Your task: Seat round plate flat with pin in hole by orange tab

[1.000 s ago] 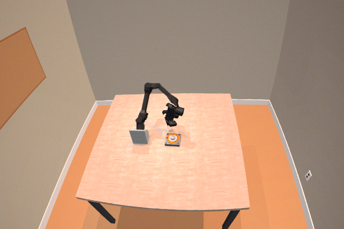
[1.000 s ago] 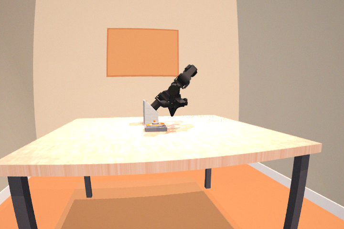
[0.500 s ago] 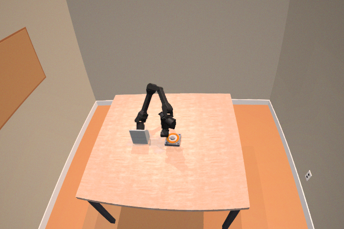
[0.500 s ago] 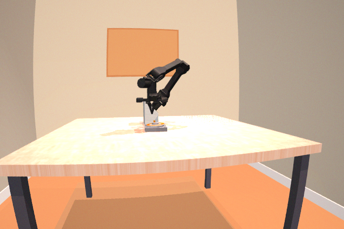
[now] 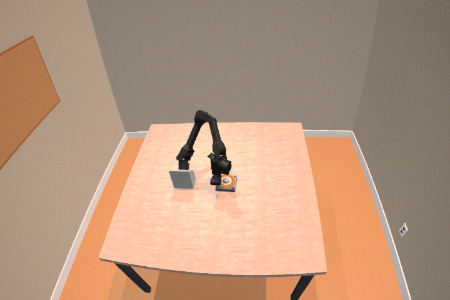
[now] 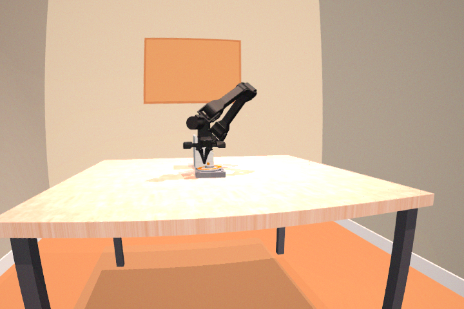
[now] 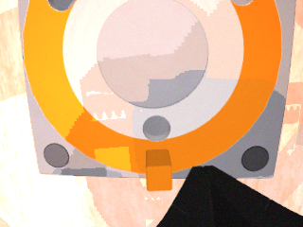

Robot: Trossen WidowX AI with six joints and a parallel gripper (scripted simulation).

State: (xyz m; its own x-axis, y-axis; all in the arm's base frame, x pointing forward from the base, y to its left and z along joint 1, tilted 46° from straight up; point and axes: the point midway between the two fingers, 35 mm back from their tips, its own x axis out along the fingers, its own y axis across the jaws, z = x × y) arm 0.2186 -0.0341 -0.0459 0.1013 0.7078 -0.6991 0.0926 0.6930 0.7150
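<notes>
Right now the round orange plate is 30 mm ahead of my gripper tip, 10 mm to the left of it and 10 mm below it. The rest, counted from my gripper tip: grey square base 50 mm ahead, 10 mm to the left, 20 mm below.
</notes>
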